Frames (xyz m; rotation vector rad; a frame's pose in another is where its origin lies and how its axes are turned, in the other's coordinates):
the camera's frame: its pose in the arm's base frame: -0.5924 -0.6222 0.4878 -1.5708 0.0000 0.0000
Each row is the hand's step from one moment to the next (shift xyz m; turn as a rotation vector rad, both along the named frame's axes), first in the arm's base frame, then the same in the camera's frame.
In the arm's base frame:
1: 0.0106 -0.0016 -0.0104 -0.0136 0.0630 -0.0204
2: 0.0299 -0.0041 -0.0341 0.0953 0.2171 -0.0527
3: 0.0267 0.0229 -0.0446 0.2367 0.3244 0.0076
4: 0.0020 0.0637 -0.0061 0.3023 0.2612 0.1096
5: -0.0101 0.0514 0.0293 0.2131 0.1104 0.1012
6: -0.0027 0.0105 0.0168 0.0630 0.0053 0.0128
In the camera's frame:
1: 0.0106 0.0104 -0.0016 -0.0136 0.0204 0.0630
2: 0.0299 0.0341 -0.0041 0.0953 0.0527 0.2171
3: 0.0267 0.0446 0.0229 0.2367 -0.0076 0.3244
4: 0.0020 0.0061 0.0637 0.3023 -0.1096 0.2612
5: -0.0101 -0.0293 0.0514 0.2131 -0.1012 0.1104
6: -0.0027 -0.0168 0.0105 0.0630 -0.0128 0.0053

